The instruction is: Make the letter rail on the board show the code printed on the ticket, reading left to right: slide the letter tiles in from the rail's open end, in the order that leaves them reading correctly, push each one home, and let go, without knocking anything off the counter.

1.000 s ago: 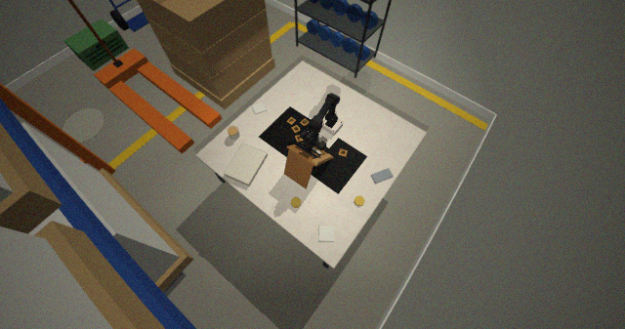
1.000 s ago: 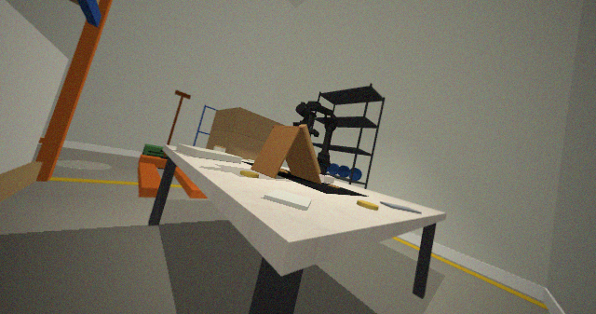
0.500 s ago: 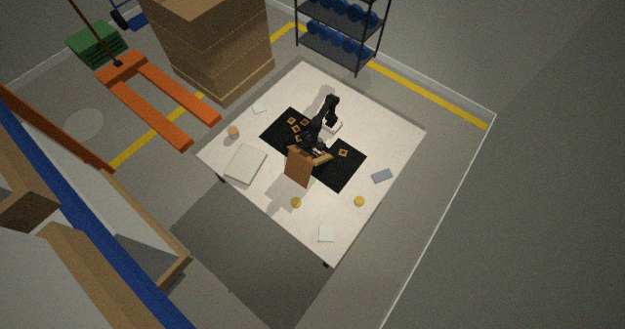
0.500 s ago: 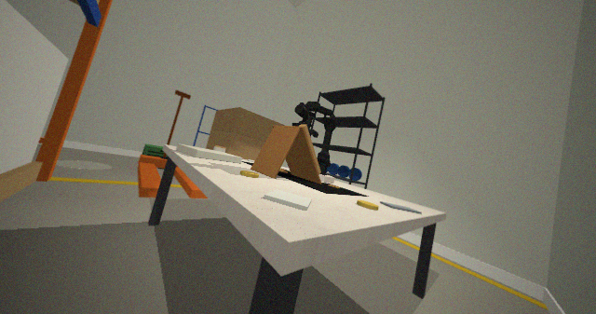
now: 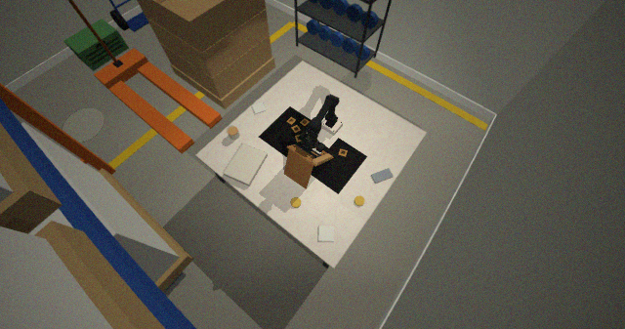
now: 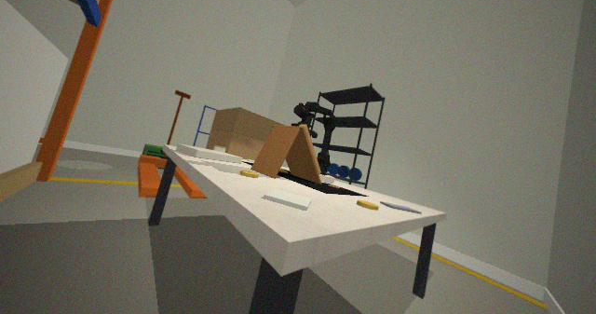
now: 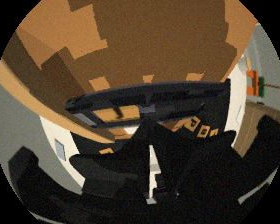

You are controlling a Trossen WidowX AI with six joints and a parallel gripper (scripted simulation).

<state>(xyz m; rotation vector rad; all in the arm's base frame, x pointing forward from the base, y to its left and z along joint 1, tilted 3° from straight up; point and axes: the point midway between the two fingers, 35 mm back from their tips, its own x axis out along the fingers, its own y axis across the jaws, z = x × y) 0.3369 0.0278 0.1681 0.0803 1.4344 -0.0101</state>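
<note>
The white ticket is 90 mm below my gripper tip, 50 mm behind it and 10 mm to the left of it. The rest, counted from my gripper tip: black mat (170 mm below, 140 mm behind, 50 mm to the right); grey card (510 mm to the left, 180 mm behind, 170 mm below).
</note>
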